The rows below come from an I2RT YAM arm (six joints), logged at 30 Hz.
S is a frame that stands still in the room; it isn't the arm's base.
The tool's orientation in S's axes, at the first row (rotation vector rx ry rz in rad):
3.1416, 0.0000, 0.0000
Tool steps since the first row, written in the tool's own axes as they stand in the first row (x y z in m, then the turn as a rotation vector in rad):
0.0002, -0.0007, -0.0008, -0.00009, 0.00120, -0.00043
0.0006, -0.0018, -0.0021, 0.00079, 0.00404, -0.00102
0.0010, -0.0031, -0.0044, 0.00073, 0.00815, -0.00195
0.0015, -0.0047, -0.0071, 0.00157, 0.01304, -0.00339
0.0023, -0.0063, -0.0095, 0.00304, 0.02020, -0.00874
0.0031, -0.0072, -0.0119, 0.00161, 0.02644, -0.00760
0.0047, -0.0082, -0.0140, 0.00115, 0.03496, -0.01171
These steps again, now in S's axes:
0.0002, 0.0007, 0.0008, -0.00009, -0.00120, 0.00043
0.0006, 0.0018, 0.0021, 0.00079, -0.00404, 0.00102
0.0010, 0.0031, 0.0044, 0.00073, -0.00815, 0.00195
0.0015, 0.0047, 0.0071, 0.00157, -0.01304, 0.00339
0.0023, 0.0063, 0.0095, 0.00304, -0.02020, 0.00874
0.0031, 0.0072, 0.0119, 0.00161, -0.02644, 0.00760
0.0047, 0.0082, 0.0140, 0.00115, -0.03496, 0.01171

